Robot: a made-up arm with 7 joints.
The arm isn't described. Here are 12 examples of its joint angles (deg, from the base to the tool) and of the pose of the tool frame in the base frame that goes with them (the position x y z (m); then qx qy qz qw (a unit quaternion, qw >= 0)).
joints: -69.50 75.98 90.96 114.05 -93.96 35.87 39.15
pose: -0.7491 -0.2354 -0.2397 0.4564 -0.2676 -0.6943 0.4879
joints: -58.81 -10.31 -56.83 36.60 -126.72 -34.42 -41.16
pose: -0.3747 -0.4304 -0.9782 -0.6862 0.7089 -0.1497 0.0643
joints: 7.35 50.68 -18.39 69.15 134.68 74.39 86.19
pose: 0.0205 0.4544 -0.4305 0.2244 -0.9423 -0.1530 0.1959
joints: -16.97 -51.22 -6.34 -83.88 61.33 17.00 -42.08
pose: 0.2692 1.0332 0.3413 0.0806 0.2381 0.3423 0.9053
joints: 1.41 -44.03 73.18 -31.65 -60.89 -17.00 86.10
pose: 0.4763 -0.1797 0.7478 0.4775 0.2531 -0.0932 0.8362
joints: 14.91 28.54 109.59 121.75 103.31 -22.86 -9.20
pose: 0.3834 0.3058 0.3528 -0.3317 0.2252 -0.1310 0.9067
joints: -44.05 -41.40 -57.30 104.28 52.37 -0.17 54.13
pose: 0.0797 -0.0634 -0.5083 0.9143 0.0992 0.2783 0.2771
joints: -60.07 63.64 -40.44 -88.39 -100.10 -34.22 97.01
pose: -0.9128 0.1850 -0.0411 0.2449 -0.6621 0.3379 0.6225
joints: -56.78 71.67 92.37 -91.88 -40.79 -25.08 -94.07
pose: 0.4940 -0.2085 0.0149 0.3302 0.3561 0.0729 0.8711
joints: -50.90 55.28 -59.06 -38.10 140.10 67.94 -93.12
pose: -0.5928 0.9791 -0.5727 -0.2255 -0.5910 0.7204 0.2844
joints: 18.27 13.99 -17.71 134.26 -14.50 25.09 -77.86
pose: 0.2239 0.1531 -0.6671 0.3384 0.5171 -0.4329 0.6563
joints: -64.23 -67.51 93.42 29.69 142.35 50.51 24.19
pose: -0.4836 0.5775 0.8230 -0.0952 0.0084 -0.9886 0.1162
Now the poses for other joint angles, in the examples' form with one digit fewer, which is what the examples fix.
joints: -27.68 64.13 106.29 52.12 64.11 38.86 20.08
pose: -0.920 0.177 0.243 -0.457 -0.665 0.224 0.547
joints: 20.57 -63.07 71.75 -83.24 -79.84 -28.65 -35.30
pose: -0.222 -0.527 0.403 0.062 -0.658 0.749 0.051
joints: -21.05 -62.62 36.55 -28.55 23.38 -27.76 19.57
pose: 0.481 0.888 0.408 0.147 0.510 0.263 0.805
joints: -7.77 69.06 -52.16 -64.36 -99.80 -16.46 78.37
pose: -0.330 0.973 0.007 -0.156 -0.649 -0.315 0.675
